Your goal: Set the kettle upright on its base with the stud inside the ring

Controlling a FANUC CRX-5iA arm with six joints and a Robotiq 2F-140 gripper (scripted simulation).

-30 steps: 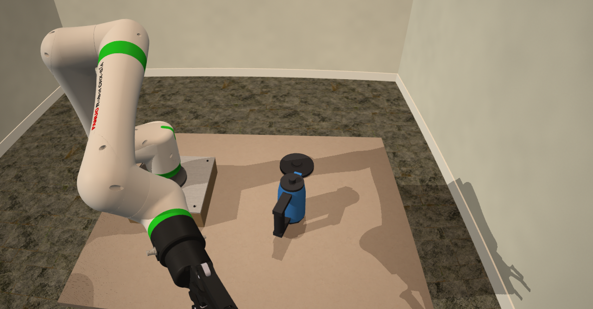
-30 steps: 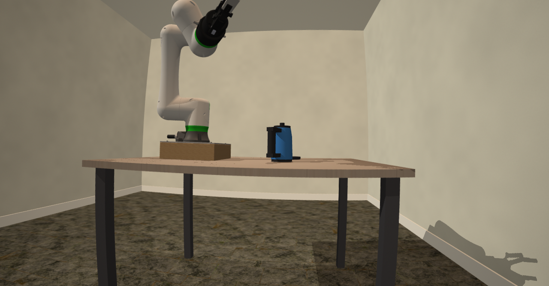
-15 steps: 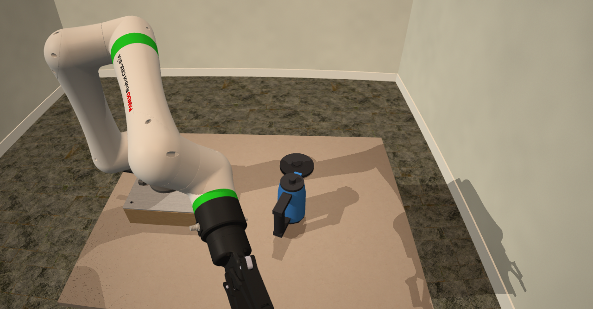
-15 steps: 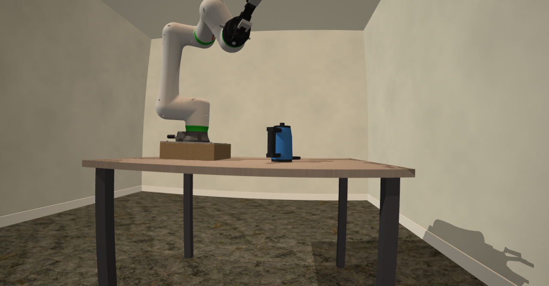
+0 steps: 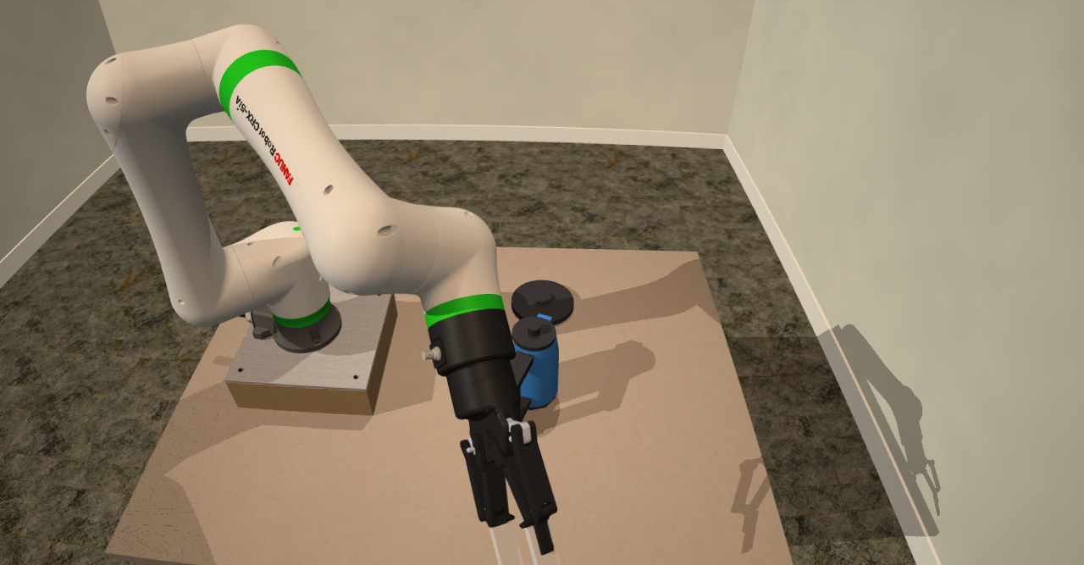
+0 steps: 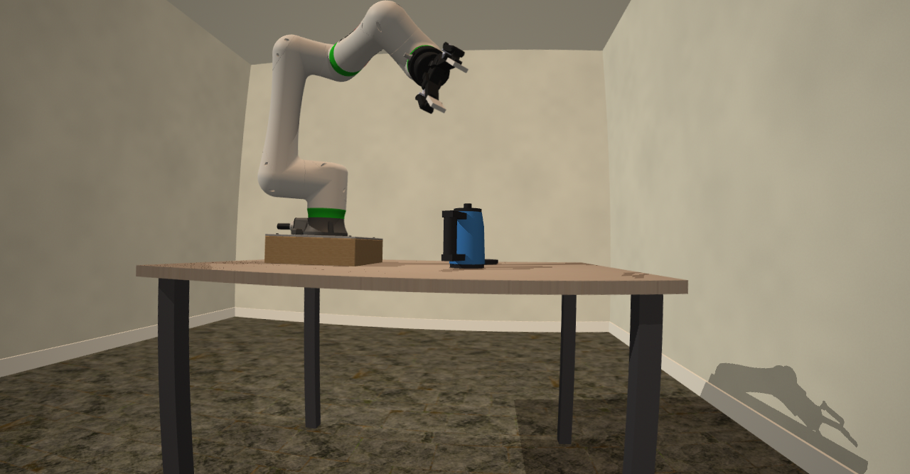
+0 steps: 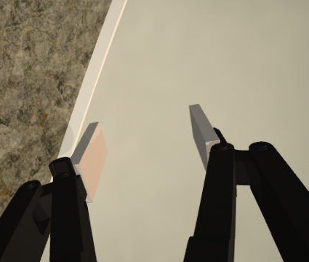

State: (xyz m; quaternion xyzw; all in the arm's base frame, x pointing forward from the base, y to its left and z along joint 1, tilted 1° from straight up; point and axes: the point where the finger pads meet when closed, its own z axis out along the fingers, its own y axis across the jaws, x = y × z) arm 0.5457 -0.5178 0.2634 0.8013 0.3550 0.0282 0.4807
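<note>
The blue kettle lies 480 mm to the left of my hand, 250 mm below it and 70 mm behind it. From my hand the other things lie so: round black base (770 mm to the left, 330 mm below, 70 mm behind).
</note>
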